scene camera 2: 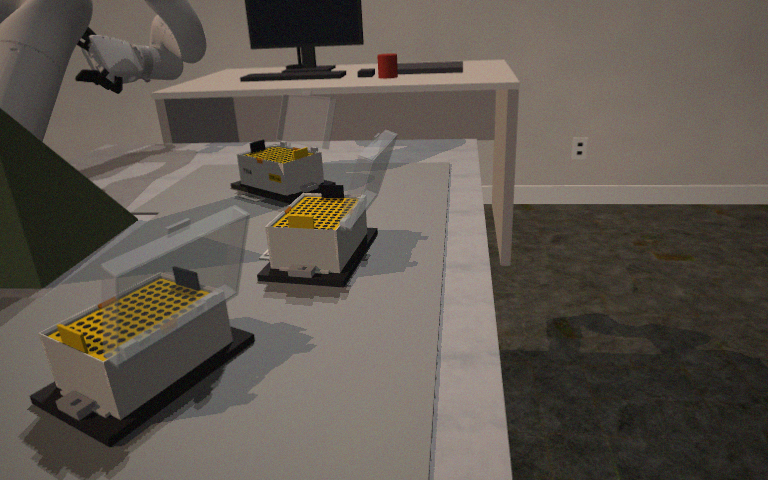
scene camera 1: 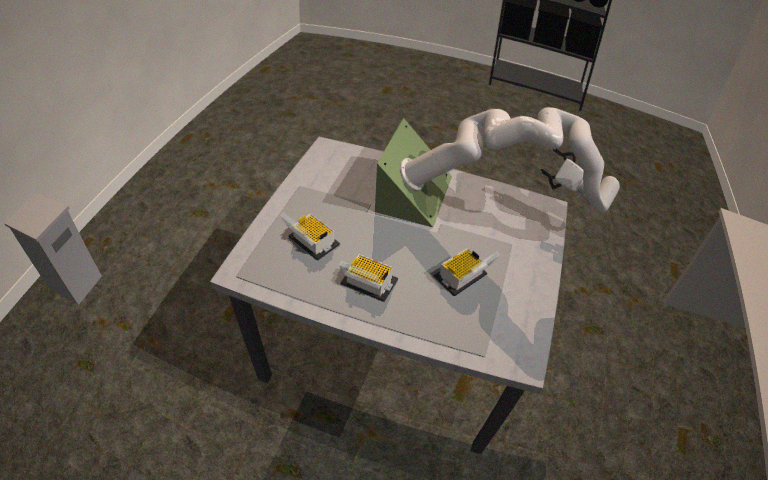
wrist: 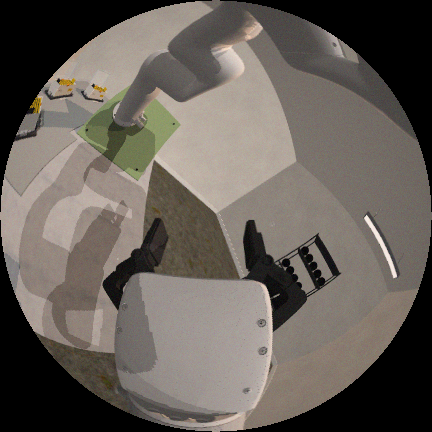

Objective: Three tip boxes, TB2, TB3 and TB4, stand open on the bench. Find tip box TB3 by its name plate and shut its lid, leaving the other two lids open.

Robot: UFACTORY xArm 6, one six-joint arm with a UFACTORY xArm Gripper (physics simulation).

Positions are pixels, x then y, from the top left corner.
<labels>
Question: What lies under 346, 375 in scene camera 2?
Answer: A grey mat.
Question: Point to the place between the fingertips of my gripper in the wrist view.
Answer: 203, 228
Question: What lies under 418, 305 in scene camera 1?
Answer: A grey mat.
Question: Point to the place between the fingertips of my gripper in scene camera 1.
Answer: At 547, 159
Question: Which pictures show my gripper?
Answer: Scene camera 2, scene camera 1 and the wrist view: all of them.
</labels>
